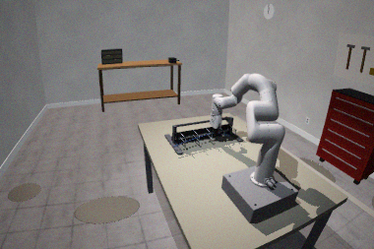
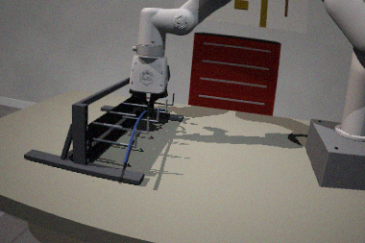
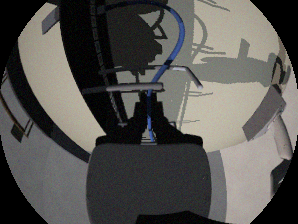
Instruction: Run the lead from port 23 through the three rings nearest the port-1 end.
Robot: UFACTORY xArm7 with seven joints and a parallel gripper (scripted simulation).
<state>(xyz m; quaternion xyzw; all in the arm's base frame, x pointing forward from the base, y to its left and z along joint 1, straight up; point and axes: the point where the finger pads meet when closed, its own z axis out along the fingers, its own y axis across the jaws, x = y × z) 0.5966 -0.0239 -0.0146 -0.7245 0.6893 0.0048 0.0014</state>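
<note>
Right now the rack is 7 cm ahead of my hand, 5 cm to the left of it and 1 cm below it.
</note>
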